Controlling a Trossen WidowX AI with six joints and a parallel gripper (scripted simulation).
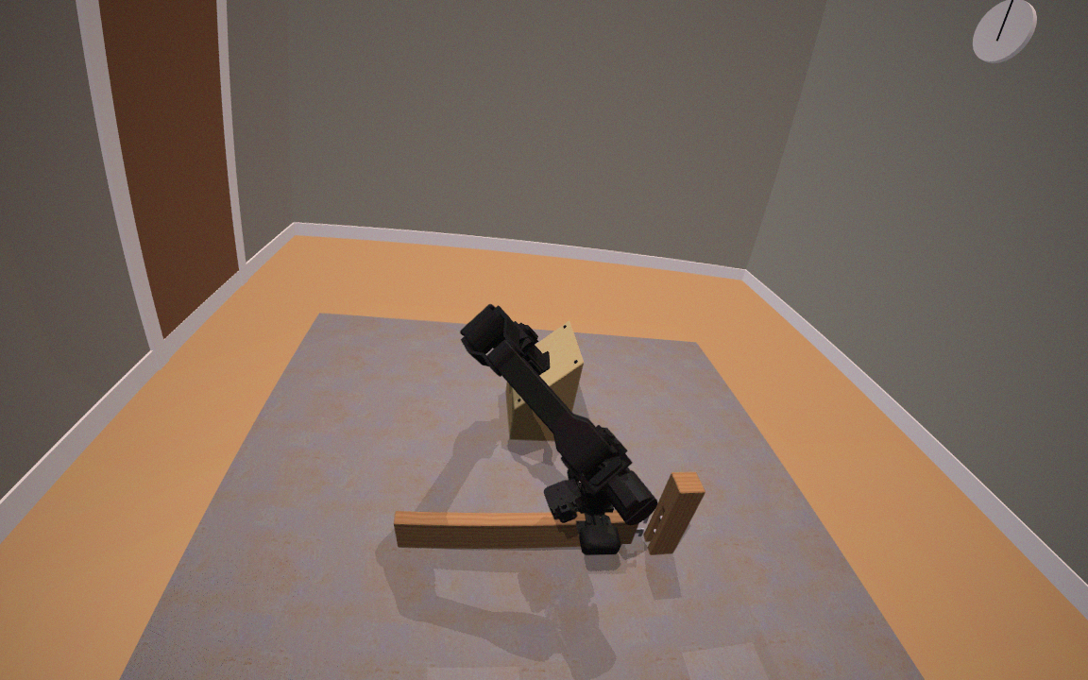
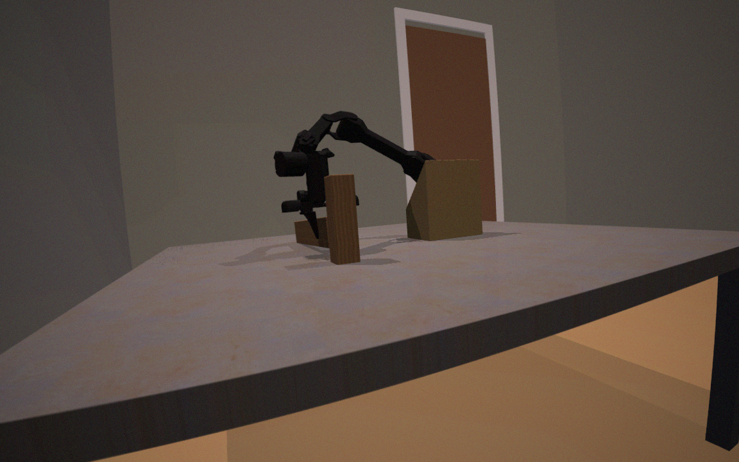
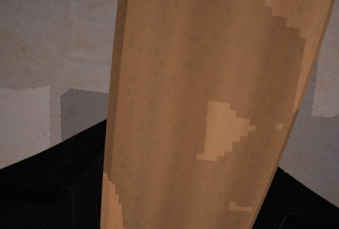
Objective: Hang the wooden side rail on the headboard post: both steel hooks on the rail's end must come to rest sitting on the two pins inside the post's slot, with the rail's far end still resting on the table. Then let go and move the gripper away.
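My gripper tip is 10 mm past the headboard post, 160 mm to the right of it and 50 mm below it.
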